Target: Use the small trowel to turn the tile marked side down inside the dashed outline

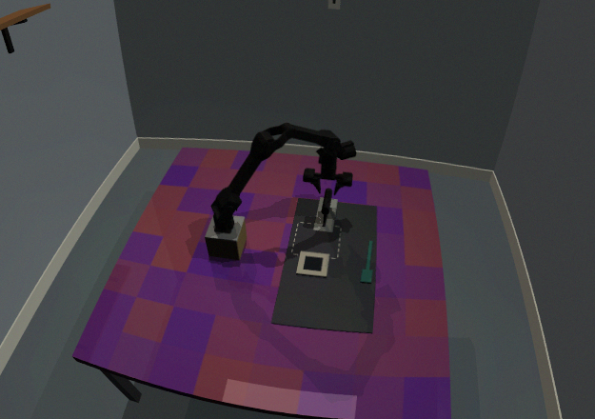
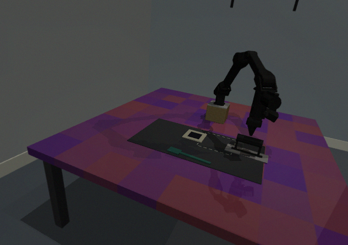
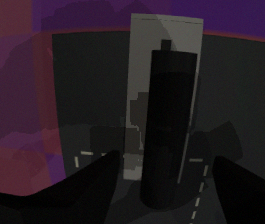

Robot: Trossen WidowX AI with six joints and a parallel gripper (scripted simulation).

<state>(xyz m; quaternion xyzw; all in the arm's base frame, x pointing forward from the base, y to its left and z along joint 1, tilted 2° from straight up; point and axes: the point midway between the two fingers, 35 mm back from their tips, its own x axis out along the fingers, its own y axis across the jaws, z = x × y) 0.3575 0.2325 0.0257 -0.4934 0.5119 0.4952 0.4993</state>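
Now: the dark mat 4 cm ahead of my gripper tip, 24 cm to the right of it and 13 cm below it. Also, from my gripper tip: tan tile: 2 cm behind, 28 cm to the right, 10 cm below; then teal trowel: 18 cm ahead, 26 cm to the right, 10 cm below.
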